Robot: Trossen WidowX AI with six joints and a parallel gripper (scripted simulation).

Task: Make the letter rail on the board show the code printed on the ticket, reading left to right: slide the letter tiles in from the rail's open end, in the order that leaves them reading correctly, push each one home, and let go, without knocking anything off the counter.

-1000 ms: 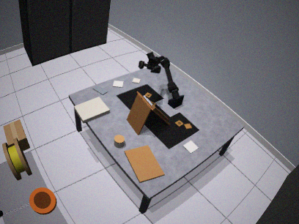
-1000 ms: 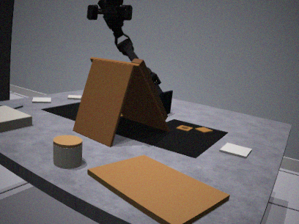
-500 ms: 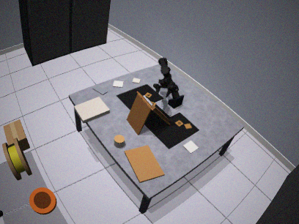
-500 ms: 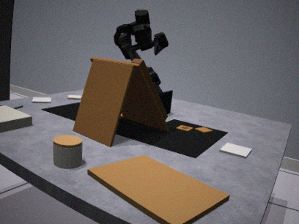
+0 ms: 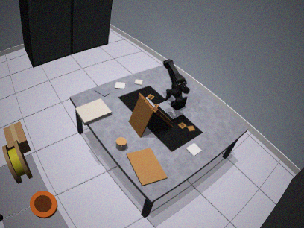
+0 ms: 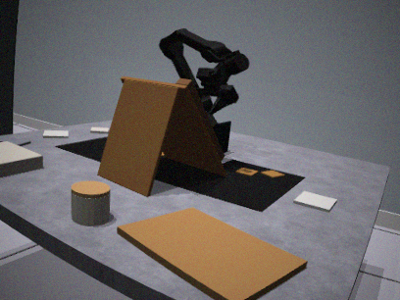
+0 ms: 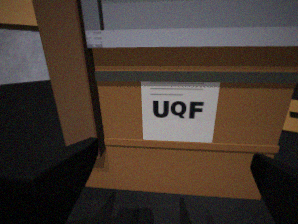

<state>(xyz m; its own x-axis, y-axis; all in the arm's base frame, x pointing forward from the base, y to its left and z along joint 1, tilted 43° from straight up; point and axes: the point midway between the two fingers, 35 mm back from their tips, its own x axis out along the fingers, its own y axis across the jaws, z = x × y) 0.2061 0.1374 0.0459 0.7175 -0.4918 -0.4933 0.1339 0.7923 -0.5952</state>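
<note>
My gripper tip is now 60 mm short of the white ticket, 10 mm to the left of it and 80 mm above it. Also, from my gripper tip: lidded jar 500 mm ahead, 60 mm to the left, 140 mm below; then flat orange panel 450 mm ahead, 320 mm to the left, 170 mm below; then black mat 30 mm behind, 70 mm to the right, 170 mm below.
</note>
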